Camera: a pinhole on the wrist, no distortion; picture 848 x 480 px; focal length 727.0 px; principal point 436.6 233.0 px. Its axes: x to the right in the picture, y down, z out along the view. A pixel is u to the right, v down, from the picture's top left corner.
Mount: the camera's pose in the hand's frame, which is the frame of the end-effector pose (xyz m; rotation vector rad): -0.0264 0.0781 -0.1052 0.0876 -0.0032 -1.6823
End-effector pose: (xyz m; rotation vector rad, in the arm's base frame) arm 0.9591 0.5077 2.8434 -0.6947 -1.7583 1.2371
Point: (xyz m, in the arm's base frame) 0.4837 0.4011 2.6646
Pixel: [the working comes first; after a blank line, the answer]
In the camera's frame: -0.1111 0.1337 0.5851

299 399
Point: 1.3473 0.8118 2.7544
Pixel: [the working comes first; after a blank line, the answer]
In the camera's frame: -0.0863 0.0270 -0.3692

behind the camera
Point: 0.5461 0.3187 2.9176
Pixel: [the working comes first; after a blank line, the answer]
In the camera's frame: 0.1591 0.1466 0.5458

648 428
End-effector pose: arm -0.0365 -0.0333 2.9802 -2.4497 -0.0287 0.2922
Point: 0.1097 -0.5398 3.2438
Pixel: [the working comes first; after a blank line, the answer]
In the camera's frame: -0.1274 0.0271 -0.4485

behind the camera
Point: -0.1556 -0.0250 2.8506
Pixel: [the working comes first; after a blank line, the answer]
In the camera's frame: -0.0086 -0.0499 0.2370

410 80
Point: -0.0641 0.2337 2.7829
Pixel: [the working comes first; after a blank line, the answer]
In the camera's frame: 0.1301 0.1054 0.4281

658 412
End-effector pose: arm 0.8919 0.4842 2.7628 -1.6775 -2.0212 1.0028
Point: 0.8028 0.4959 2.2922
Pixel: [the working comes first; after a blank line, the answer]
In the camera's frame: -0.2263 0.1495 0.4687

86 465
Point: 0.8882 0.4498 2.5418
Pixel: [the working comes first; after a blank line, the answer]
In the camera's frame: -0.0887 0.0411 0.2661

194 345
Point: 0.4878 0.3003 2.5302
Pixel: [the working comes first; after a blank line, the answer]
In the camera's frame: 0.1846 0.0525 0.5947

662 297
